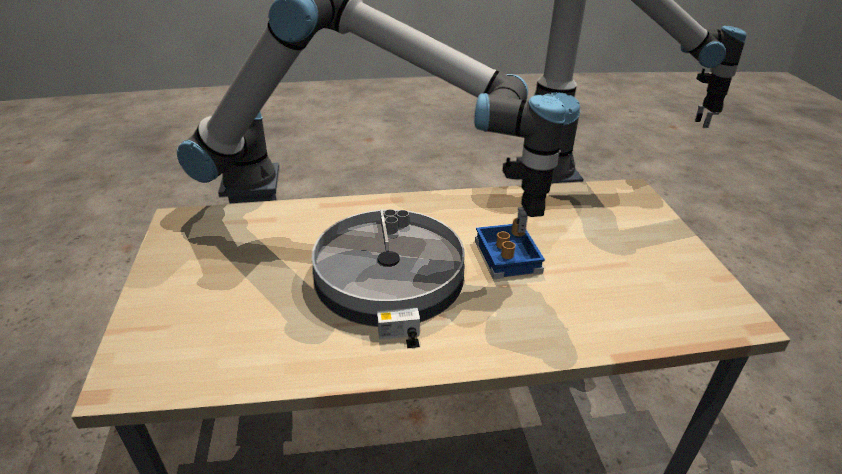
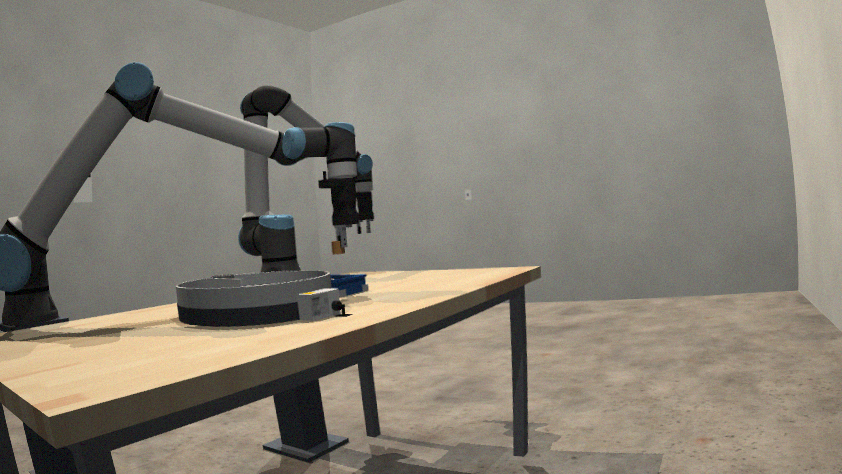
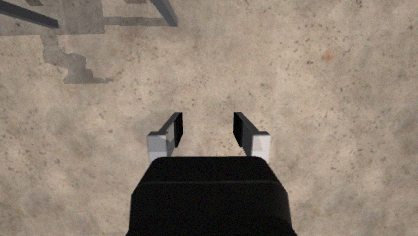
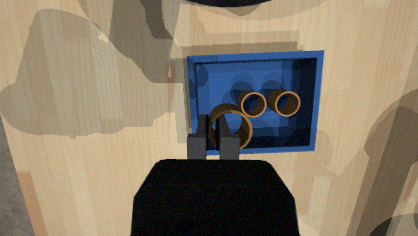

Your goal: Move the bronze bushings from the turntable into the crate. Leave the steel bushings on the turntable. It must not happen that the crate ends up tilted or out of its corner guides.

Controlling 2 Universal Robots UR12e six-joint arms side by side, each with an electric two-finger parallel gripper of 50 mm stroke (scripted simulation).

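A blue crate appears in the pictures, along with the left gripper and the right gripper. Image 1 and image 4 also show the right gripper, while the left gripper is visible in image 3 too.
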